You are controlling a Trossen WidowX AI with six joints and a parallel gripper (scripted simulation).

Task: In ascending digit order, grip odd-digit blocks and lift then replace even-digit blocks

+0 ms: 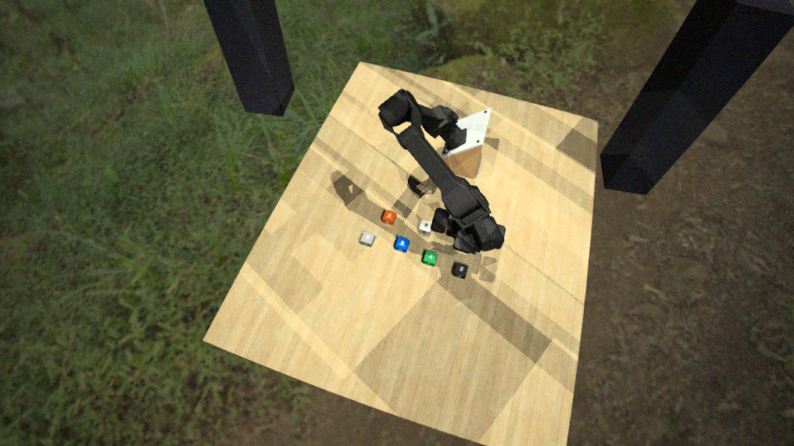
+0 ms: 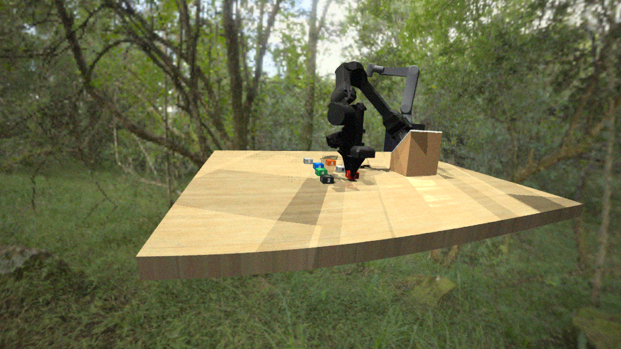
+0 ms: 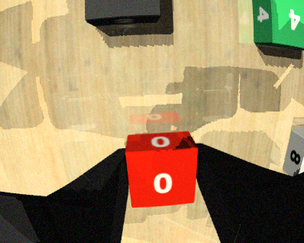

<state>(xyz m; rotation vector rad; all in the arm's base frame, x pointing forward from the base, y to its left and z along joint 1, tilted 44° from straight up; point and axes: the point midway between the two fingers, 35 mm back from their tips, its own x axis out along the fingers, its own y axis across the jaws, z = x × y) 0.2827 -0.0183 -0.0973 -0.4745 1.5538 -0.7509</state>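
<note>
My gripper tip is now 80 mm short of the black block and 10 mm above it. The rest, counted from my gripper tip: white block 110 mm to the right, 30 mm behind, 10 mm below; green block 80 mm to the right, 60 mm ahead, 10 mm below; red block 10 mm behind.
</note>
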